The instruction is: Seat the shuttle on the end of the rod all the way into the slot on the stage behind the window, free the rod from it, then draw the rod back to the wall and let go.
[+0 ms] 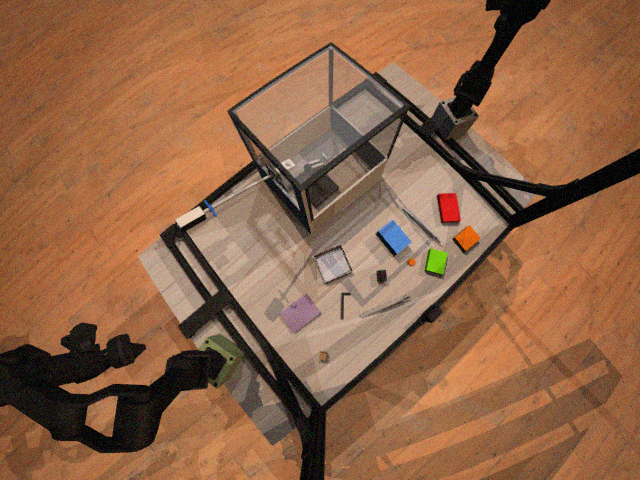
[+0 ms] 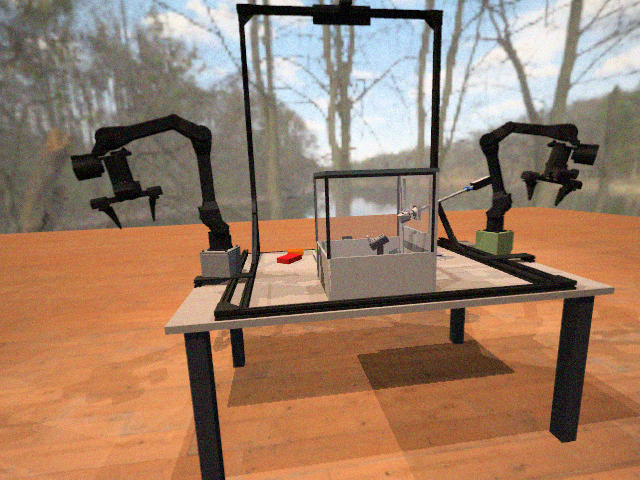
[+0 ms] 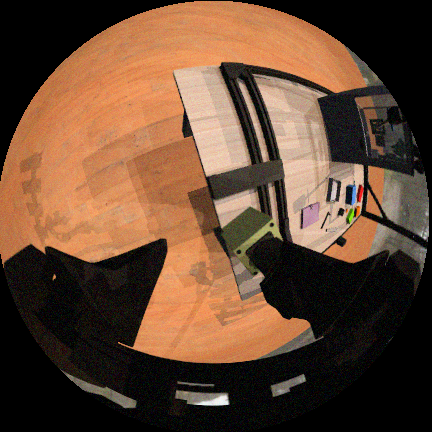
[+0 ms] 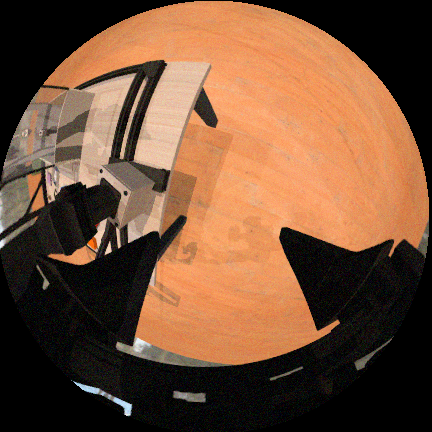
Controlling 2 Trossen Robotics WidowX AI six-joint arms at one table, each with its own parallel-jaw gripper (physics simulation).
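Frame: origin at the left arm's base, x ahead, y left, z up, level; centimetres.
Where they show: left gripper, fingertip midpoint: (image 1: 132,351) (image 2: 542,203) (image 3: 226,246); right gripper, fingertip midpoint: (image 2: 138,225) (image 3: 391,148) (image 4: 221,235); left arm's base, origin of the base link: (image 1: 211,363) (image 2: 494,230) (image 3: 263,250); right arm's base, origin of the base link: (image 1: 459,108) (image 2: 220,248) (image 4: 107,197).
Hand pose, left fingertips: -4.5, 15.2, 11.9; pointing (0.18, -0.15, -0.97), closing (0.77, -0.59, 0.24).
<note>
Each offset is from my left fingertips to the top centre of the thing, as dx, dy, dz. "spot": to the spot under its first point.
The rod @(spot: +47.1, -3.7, +4.3) (image 1: 242,188) (image 2: 454,194) passes through the enclosure's side wall. Its pale handle @(+34.8, +0.4, +10.8) (image 1: 190,217) and blue collar @(spot: +39.0, -1.4, +7.7) (image 1: 209,208) (image 2: 468,188) are outside, with the handle end raised. Inside, a small grey block @(+59.1, -7.8, +1.0) (image 2: 403,217), apparently the shuttle, is at the rod's inner end, above and apart from the tilted dark grey stage (image 2: 378,240). The slot is too small to make out. My left gripper (image 1: 103,345) (image 2: 543,201) (image 3: 226,246) is open and empty, off the table's side, away from the handle. My right gripper (image 2: 136,223) (image 4: 221,235) is open and empty beyond the opposite side.
The clear-walled enclosure (image 1: 315,178) (image 2: 381,276) has a dark frame. Beside it on the table are a white tray @(+45.9, -29.3, -19.5) (image 1: 333,264), a blue block @(+62.0, -41.6, -17.5) (image 1: 394,237), red @(+80.7, -53.3, -19.5) (image 1: 448,208), orange @(+74.2, -62.7, -19.5) (image 1: 466,238) and green blocks @(+62.3, -57.0, -19.5) (image 1: 436,261), a purple plate @(+28.0, -28.2, -20.2) (image 1: 300,313) and tweezers @(+42.8, -49.2, -18.9) (image 1: 385,306).
</note>
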